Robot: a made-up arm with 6 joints. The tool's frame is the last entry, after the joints. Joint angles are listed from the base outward.
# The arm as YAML. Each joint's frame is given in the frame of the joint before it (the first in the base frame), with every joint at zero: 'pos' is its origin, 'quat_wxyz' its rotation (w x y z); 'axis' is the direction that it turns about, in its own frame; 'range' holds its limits. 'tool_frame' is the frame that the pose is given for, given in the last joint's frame.
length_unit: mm
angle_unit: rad
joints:
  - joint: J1
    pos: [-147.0, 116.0, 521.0]
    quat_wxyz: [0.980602, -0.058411, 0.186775, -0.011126]
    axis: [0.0, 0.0, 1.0]
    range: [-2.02, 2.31]
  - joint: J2
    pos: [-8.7, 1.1, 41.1]
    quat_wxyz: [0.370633, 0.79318, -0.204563, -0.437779]
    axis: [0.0, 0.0, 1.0]
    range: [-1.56, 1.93]
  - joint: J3
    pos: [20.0, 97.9, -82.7]
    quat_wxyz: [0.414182, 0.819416, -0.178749, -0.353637]
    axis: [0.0, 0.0, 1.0]
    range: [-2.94, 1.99]
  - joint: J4
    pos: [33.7, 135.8, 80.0]
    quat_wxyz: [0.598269, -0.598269, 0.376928, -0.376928]
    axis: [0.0, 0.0, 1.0]
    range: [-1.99, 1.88]
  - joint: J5
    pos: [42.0, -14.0, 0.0]
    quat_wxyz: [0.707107, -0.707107, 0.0, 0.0]
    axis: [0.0, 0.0, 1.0]
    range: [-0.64, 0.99]
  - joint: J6
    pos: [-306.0, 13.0, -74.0]
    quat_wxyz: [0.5, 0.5, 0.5, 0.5]
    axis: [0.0, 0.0, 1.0]
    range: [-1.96, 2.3]
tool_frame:
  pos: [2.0, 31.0, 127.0]
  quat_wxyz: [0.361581, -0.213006, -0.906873, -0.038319]
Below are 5 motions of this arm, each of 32 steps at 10 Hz.
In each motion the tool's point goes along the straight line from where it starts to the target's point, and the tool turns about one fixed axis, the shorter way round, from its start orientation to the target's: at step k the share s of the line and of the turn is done. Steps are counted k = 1, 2, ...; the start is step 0. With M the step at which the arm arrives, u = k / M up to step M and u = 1 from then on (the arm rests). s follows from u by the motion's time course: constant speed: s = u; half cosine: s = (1 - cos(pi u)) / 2; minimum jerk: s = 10 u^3 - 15 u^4 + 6 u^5.
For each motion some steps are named. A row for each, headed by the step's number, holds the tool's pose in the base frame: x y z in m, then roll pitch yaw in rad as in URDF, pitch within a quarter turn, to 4 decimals.
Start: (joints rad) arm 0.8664 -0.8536 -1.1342 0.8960 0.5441 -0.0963
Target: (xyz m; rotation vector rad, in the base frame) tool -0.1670 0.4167 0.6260 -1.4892 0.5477 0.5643
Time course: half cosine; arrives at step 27
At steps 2, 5, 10, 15, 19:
2: -0.1847 0.4059 0.6117 -2.4401 1.0067 -0.4583
5: -0.1835 0.4066 0.6127 -2.3606 0.9966 -0.4062
10: -0.1795 0.4090 0.6159 -2.1241 0.9504 -0.2579
15: -0.1744 0.4122 0.6200 -1.8610 0.8658 -0.1117
19: -0.1706 0.4145 0.6231 -1.6947 0.7901 -0.0349

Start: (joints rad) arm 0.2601 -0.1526 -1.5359 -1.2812 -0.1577 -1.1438
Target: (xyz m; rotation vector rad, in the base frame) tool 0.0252 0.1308 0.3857 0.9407 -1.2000 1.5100
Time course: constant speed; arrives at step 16
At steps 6, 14, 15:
6: -0.0104 0.1298 0.3863 0.0092 -1.3410 1.7033
14: 0.0181 0.1306 0.3858 -0.7075 -1.2709 2.3348
15: 0.0216 0.1307 0.3858 -0.7700 -1.2554 2.3866

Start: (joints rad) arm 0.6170 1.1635 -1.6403 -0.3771 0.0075 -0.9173
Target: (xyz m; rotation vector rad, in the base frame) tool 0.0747 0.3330 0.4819 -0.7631 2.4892 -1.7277
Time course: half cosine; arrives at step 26
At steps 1, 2, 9, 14, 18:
1: 0.1074 0.1952 0.4774 -0.5128 -1.0062 2.9924
2: 0.1071 0.1967 0.4774 -0.5390 -1.0036 3.0101
9: 0.0988 0.2317 0.4786 -1.0728 -0.8823 -2.9396
14: 0.0891 0.2722 0.4799 -1.5083 -0.6540 -2.7519
18: 0.0818 0.3031 0.4809 -1.7641 -0.4549 -2.7068

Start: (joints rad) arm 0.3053 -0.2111 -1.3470 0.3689 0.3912 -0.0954
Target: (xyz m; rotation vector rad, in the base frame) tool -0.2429 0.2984 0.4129 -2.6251 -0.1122 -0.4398
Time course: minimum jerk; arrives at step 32
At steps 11, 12, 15, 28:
11: -0.0678 0.3433 0.4191 -2.5193 -0.3015 -0.5917
12: -0.0790 0.3404 0.4187 -2.5273 -0.3058 -0.5540
15: -0.1166 0.3308 0.4174 -2.5554 -0.3180 -0.4272
28: -0.2393 0.2993 0.4130 -2.6547 -0.3328 -0.0098

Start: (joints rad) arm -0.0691 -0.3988 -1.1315 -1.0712 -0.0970 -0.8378
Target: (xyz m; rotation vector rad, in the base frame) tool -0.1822 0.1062 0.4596 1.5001 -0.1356 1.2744
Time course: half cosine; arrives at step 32
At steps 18, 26, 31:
18: -0.1585 0.1198 0.4318 1.5739 -0.8663 0.4772
26: -0.1772 0.1091 0.4538 1.3411 -0.8544 0.8149
31: -0.1821 0.1063 0.4594 1.2843 -0.8433 0.8988

